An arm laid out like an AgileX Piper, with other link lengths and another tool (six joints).
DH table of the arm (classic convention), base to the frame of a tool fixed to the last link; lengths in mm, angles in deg. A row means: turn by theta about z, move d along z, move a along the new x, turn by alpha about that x. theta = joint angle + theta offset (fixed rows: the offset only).
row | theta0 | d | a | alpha
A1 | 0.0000 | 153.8 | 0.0 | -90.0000
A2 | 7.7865 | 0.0 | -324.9 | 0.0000
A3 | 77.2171 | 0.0 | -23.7 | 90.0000
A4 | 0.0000 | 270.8 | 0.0 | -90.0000
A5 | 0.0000 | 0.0 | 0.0 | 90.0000
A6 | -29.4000 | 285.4 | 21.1 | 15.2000
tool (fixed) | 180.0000 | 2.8 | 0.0 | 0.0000
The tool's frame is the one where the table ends.
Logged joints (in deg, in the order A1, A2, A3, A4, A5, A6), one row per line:
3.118 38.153 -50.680 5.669 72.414 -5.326
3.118 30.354 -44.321 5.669 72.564 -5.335
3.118 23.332 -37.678 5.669 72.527 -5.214
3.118 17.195 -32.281 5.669 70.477 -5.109
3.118 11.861 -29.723 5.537 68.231 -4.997
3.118 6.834 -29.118 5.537 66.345 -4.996
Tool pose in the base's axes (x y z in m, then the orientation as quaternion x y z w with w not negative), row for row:
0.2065 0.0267 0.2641 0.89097 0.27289 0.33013 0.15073
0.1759 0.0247 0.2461 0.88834 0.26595 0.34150 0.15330
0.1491 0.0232 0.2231 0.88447 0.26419 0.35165 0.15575
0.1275 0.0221 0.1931 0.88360 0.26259 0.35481 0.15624
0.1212 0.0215 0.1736 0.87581 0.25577 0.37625 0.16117
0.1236 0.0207 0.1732 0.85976 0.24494 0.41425 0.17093
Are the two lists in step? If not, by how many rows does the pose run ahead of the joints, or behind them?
The pose runs 1 row behind the joints: the pose in row i belongs to the joints in row i - 1.
